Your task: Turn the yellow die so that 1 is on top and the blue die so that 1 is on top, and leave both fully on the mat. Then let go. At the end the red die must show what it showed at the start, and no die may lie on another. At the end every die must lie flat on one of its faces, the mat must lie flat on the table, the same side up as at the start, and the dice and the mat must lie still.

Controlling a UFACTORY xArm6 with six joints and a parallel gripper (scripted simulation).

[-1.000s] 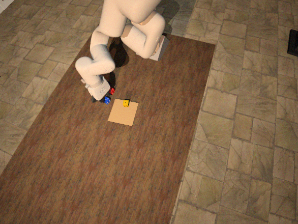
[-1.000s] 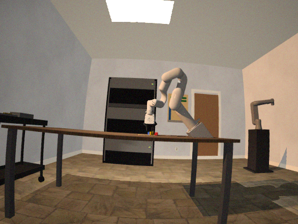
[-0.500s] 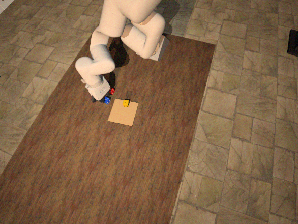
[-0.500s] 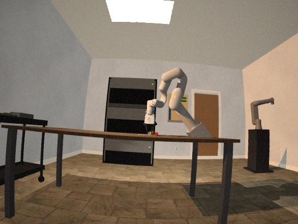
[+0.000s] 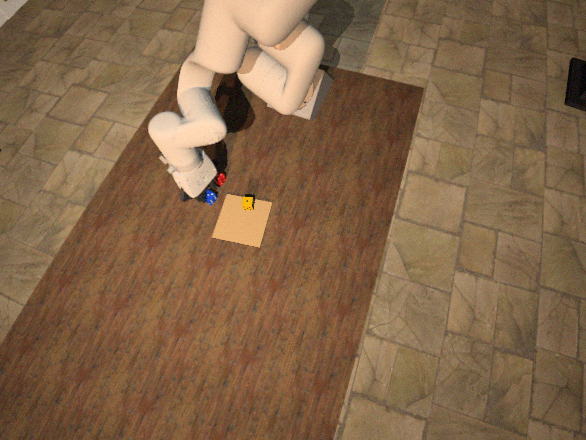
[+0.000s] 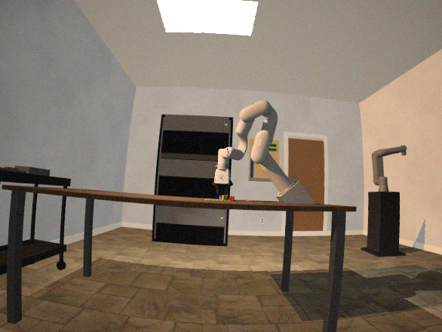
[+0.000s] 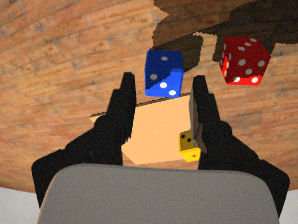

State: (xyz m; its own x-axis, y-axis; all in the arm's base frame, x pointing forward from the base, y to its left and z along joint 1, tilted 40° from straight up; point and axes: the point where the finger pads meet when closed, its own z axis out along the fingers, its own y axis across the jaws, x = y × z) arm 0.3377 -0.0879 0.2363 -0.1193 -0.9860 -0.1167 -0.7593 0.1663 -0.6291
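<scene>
Right now my hand is 40 mm above the blue die. From my hand the other things lie so: yellow die (30 mm behind, 120 mm to the left, 40 mm below); then red die (70 mm behind, 10 mm to the right, 40 mm below); then tan mat (20 mm ahead, 120 mm to the left, 50 mm below).
</scene>
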